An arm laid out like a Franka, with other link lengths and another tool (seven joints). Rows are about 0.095 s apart.
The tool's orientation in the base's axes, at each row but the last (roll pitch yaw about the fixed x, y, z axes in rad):
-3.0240, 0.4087, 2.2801
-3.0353, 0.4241, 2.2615
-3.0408, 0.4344, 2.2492
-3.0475, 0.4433, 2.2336
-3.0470, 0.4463, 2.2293
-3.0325, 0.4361, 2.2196
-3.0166, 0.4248, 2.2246
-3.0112, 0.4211, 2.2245
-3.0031, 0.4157, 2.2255
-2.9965, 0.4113, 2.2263
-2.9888, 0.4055, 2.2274
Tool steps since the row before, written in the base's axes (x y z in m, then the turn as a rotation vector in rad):
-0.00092, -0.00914, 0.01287, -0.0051, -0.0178, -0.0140
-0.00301, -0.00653, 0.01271, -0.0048, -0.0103, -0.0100
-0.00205, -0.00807, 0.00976, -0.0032, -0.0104, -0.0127
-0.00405, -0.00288, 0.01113, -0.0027, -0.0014, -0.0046
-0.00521, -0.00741, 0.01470, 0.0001, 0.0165, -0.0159
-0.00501, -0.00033, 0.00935, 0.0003, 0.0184, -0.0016
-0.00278, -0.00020, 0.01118, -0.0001, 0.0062, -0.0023
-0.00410, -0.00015, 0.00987, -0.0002, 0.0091, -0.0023
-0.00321, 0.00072, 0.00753, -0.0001, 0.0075, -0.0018
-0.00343, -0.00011, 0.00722, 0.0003, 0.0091, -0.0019
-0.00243, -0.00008, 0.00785, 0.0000, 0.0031, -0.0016
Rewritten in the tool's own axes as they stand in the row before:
-0.01093, -0.00770, -0.00845, -0.0038, -0.0134, 0.0186
-0.00807, -0.00754, -0.00956, -0.0003, -0.0090, 0.0121
-0.00864, -0.00731, -0.00605, -0.0002, -0.0076, 0.0149
-0.00457, -0.00590, -0.00964, 0.0025, -0.0026, 0.0042
-0.00876, -0.00976, -0.01124, 0.0186, 0.0110, 0.0077
-0.00144, -0.00522, -0.00913, 0.0138, 0.0108, -0.0059
-0.00321, -0.00366, -0.01044, 0.0055, 0.0037, -0.0004
-0.00187, -0.00461, -0.00946, 0.0076, 0.0052, -0.0016
-0.00073, -0.00318, -0.00754, 0.0062, 0.0043, -0.0014
-0.00105, -0.00383, -0.00694, 0.0072, 0.0056, -0.0019
-0.00179, -0.00313, -0.00738, 0.0029, 0.0019, 0.0002

